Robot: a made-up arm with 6 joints. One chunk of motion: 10 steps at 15 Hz.
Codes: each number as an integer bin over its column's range. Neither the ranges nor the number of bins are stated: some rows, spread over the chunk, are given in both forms.
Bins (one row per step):
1: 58 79 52 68 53 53
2: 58 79 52 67 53 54
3: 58 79 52 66 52 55
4: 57 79 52 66 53 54
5: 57 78 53 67 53 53
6: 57 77 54 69 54 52
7: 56 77 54 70 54 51
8: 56 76 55 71 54 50
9: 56 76 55 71 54 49
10: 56 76 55 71 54 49
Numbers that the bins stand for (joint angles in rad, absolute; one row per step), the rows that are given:
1: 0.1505 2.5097 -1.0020 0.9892 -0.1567 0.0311
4: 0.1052 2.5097 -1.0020 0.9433 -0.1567 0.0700
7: 0.0598 2.4467 -0.9636 1.0351 -0.1400 -0.0467
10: 0.0598 2.4152 -0.9444 1.0580 -0.1400 -0.1244
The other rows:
2: 0.1505 2.5097 -1.0020 0.9663 -0.1567 0.0700
3: 0.1505 2.5097 -1.0020 0.9433 -0.1733 0.1089
5: 0.1052 2.4782 -0.9828 0.9663 -0.1567 0.0311
6: 0.1052 2.4467 -0.9636 1.0121 -0.1400 -0.0078
8: 0.0598 2.4152 -0.9444 1.0580 -0.1400 -0.0856
9: 0.0598 2.4152 -0.9444 1.0580 -0.1400 -0.1244

